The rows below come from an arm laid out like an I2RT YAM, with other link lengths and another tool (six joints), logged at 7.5 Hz.
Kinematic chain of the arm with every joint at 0, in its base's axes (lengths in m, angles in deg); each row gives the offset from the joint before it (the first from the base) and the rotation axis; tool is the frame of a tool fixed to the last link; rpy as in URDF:
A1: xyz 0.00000 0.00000 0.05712 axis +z
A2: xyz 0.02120 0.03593 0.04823 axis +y
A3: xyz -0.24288 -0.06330 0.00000 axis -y
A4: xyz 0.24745 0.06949 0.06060 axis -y
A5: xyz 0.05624 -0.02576 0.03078 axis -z
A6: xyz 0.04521 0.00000 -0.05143 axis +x
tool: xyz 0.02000 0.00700 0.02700 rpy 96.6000 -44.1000 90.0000
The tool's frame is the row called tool.
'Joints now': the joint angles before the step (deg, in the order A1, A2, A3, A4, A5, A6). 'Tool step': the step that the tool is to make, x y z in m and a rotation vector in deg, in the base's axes. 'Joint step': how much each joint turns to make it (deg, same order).
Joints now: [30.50, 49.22, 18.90, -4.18, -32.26, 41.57]
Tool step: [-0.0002, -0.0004, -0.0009, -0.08, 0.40, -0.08]
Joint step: [-0.08, 0.01, -0.07, -0.23, -0.07, 0.13]
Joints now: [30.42, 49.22, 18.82, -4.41, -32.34, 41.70]
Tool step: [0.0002, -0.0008, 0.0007, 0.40, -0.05, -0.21]
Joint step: [-0.26, -0.34, -0.11, 0.16, -0.22, 0.28]
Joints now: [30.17, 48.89, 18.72, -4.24, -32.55, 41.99]
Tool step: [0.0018, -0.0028, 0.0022, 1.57, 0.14, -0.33]
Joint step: [-1.35, -0.61, -0.17, 0.62, -1.64, 0.75]
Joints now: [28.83, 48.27, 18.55, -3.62, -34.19, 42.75]
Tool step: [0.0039, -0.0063, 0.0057, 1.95, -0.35, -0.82]
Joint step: [-2.79, -1.18, 0.24, -0.03, -2.50, 0.32]
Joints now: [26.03, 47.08, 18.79, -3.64, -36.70, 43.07]
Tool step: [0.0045, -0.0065, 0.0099, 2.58, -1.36, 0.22]
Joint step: [-3.42, -1.13, 0.80, 0.10, -4.04, -0.43]
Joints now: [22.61, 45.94, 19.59, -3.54, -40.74, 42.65]
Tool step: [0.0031, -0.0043, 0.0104, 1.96, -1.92, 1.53]
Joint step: [-2.82, -0.49, 1.23, -0.27, -4.35, -1.54]
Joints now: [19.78, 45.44, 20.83, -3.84, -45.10, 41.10]
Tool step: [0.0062, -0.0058, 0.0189, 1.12, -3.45, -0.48]
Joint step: [-2.81, -0.51, 2.89, -0.90, -2.06, -1.57]
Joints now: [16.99, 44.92, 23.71, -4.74, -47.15, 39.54]
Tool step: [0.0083, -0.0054, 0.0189, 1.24, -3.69, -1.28]
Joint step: [-2.41, 0.41, 2.88, 1.10, -1.11, -0.43]
